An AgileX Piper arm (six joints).
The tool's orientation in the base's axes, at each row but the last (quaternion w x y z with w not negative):
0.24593 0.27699 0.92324 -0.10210
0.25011 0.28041 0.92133 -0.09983
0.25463 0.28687 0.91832 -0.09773
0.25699 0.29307 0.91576 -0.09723
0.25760 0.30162 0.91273 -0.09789
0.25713 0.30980 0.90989 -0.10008
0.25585 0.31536 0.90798 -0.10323
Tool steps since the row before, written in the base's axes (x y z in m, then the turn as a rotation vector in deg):
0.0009 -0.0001 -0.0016 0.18 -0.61 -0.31
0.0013 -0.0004 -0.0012 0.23 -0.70 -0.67
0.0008 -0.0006 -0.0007 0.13 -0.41 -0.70
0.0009 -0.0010 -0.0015 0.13 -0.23 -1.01
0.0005 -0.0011 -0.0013 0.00 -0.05 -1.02
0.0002 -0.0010 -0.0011 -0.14 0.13 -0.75
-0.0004 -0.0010 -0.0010 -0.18 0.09 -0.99
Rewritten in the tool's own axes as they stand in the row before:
0.0001 0.0005 0.0018 -0.25 -0.39 0.54
-0.0005 0.0005 0.0017 -0.15 -0.42 0.89
-0.0005 0.0000 0.0011 0.08 -0.24 0.78
-0.0003 -0.0002 0.0020 0.33 -0.08 0.99
-0.0002 -0.0005 0.0017 0.51 -0.02 0.88
-0.0001 -0.0006 0.0014 0.56 0.03 0.53
0.0003 -0.0010 0.0010 0.69 -0.02 0.74

